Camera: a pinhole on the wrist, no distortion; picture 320 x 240 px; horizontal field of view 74.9 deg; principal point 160.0 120.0 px. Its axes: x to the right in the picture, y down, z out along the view. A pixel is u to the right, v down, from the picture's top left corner.
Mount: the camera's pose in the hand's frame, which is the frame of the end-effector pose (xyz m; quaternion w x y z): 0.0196 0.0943 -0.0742 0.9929 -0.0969 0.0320 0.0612
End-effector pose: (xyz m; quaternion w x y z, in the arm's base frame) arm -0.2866 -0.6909 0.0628 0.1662 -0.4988 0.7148 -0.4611
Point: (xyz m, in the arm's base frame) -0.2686 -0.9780 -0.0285
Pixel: 293 22
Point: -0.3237 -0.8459 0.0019
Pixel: 298 12
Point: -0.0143 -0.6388 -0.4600
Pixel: 33 171
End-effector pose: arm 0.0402 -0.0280 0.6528 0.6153 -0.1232 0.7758 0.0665
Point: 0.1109 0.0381 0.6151
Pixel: 128 14
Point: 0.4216 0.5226 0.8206
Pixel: 41 214
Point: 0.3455 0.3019 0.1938
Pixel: 266 124
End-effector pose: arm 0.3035 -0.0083 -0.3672 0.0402 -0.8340 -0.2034 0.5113
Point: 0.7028 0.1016 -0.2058
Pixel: behind the camera
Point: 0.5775 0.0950 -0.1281
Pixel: behind the camera
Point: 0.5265 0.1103 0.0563
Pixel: behind the camera
